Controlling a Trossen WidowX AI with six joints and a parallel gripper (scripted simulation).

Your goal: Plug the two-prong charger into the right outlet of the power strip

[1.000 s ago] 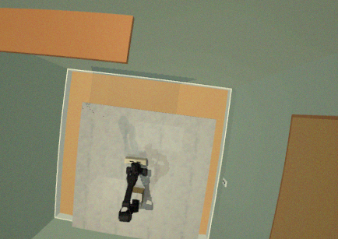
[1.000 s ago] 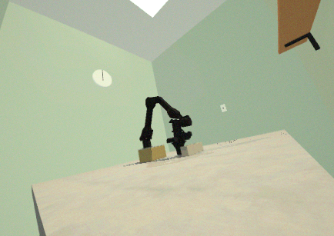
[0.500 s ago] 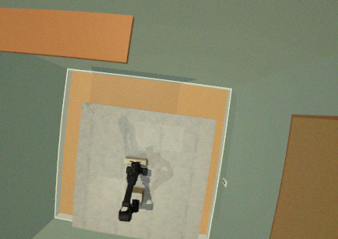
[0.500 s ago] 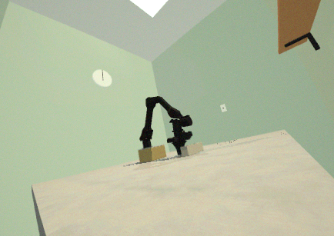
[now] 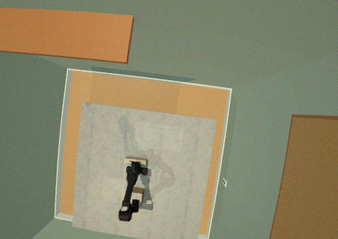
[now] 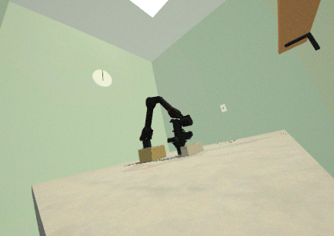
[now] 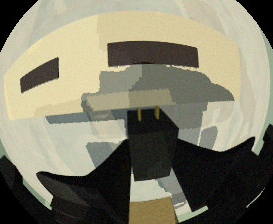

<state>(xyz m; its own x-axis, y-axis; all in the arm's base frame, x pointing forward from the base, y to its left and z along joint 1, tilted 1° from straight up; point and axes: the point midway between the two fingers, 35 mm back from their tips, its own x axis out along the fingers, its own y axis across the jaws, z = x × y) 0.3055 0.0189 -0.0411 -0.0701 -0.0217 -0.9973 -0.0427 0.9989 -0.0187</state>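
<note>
My gripper tip is now 20 mm short of the black two-prong charger and 10 mm below it.
</note>
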